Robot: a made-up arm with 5 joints.
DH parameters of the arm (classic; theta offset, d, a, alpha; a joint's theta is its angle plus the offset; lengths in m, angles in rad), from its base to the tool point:
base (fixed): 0 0.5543 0.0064 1.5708
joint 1: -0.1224 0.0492 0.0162 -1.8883
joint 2: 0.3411 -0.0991 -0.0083 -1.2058
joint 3: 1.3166 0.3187 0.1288 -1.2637
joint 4: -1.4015 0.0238 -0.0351 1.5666
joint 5: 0 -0.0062 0.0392 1.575
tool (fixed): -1.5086 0.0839 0 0
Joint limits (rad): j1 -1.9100..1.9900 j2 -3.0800..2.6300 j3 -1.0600..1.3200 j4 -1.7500..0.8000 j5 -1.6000..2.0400
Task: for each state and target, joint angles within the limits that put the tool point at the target. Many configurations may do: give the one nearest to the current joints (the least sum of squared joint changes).
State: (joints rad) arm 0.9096 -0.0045 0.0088 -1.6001 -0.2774
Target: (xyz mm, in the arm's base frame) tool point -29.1 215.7 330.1
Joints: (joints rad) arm 0.4845 0.3138 0.0084 -1.6353 -0.1881
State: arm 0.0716 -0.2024 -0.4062 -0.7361 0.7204
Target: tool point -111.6 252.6 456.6
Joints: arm -0.0469 0.2698 -0.5752 -1.0789 0.5317
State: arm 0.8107 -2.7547 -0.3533 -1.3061 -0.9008
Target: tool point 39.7 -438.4 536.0
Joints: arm 0.7538 -3.0800 -0.2888 -1.5003 -1.1328
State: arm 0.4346 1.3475 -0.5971 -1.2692 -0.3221
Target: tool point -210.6 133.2 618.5
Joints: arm -0.3259 1.1092 -1.0600 -1.0194 -0.3347
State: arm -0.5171 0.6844 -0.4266 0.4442 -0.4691
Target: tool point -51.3 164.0 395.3
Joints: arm 0.0632 0.2185 -0.2492 0.1860 -0.8063
